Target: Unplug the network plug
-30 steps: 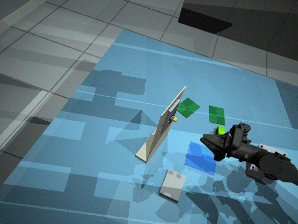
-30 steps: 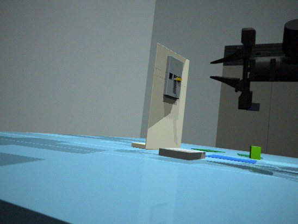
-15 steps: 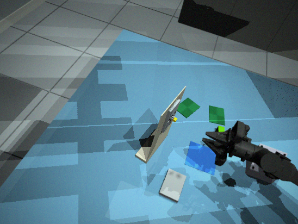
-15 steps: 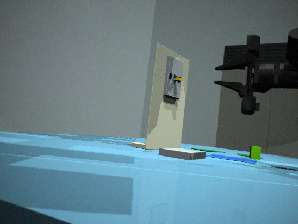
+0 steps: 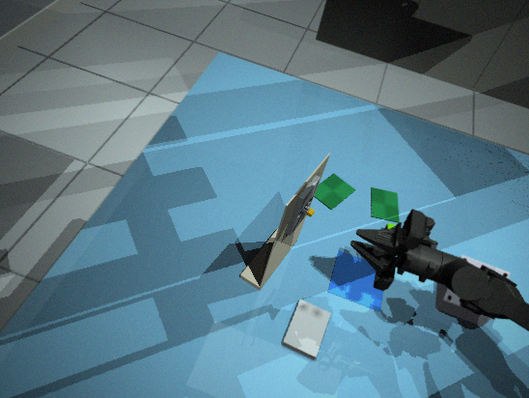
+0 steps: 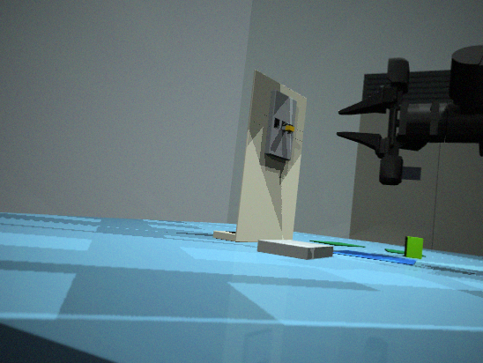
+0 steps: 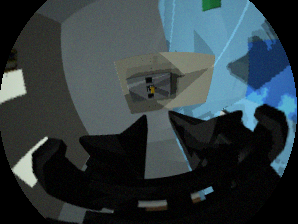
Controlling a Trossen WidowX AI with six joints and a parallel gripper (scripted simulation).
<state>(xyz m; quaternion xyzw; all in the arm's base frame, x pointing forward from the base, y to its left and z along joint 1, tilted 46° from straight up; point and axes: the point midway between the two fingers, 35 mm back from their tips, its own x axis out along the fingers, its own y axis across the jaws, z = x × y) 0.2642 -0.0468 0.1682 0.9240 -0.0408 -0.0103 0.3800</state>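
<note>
My gripper tip is now 100 mm short of the grey plug and 30 mm to the left of it. From my gripper tip the other things lie so: blue marked square: 70 mm behind, 60 mm to the right, 210 mm below; flat grey slab: 20 mm ahead, 100 mm to the left, 200 mm below; upright panel: 120 mm ahead, 40 mm to the right, 80 mm below.
</note>
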